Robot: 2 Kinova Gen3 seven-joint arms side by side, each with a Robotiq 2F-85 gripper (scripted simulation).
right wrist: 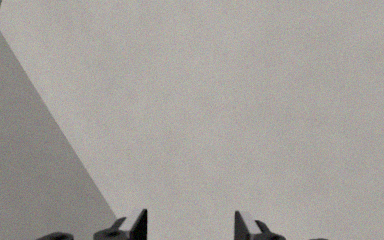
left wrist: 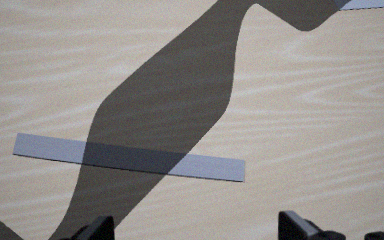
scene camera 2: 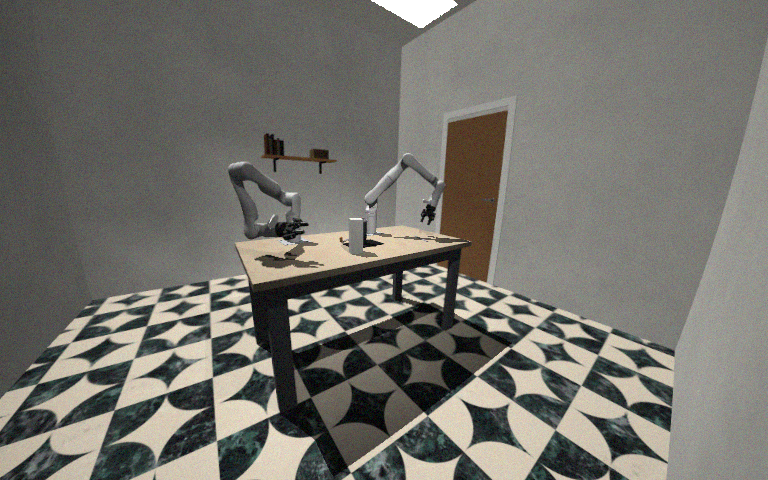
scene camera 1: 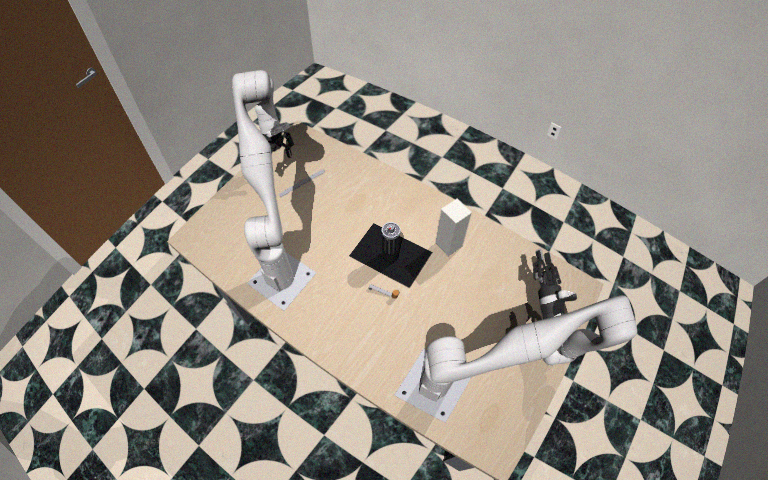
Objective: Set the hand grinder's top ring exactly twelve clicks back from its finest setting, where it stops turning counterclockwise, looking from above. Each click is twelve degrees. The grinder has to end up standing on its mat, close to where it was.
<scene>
The pictures show: my right gripper, a tall pale box, a black mat and a thin grey bar.
</scene>
